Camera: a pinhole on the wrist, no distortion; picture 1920 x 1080 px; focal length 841.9 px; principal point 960.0 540.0 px. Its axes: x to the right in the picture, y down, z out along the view. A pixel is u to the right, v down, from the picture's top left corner.
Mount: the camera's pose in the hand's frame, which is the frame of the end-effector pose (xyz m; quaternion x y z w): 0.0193 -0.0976 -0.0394 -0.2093 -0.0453 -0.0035 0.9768
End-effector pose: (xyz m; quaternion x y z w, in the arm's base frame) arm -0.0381 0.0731 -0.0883 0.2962 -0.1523 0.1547 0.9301
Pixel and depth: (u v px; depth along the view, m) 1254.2 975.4 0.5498
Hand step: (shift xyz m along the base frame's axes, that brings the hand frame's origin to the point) -0.0622 0.1198 0.5408
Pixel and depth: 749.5 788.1 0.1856
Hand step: -0.0679 -0.0481 0.0782
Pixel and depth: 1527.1 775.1 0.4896
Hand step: 0.1194 0.0140 0.5274
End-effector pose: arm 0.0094 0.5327 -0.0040 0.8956 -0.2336 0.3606 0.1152
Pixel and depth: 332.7 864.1 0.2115
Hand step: -0.0655 -0.0408 -0.1805
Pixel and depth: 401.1 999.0 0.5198
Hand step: -0.2445 -0.3050 -0.4435
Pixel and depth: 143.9 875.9 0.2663
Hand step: -0.1352 -0.0552 -0.2736
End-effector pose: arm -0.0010 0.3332 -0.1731 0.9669 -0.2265 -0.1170 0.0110
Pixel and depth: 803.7 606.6 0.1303
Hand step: -0.0153 0.0408 -0.0697
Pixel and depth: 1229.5 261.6 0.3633
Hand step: 0.0313 0.0181 -0.3669
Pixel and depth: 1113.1 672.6 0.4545
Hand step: -0.0931 -0.1558 -0.3445
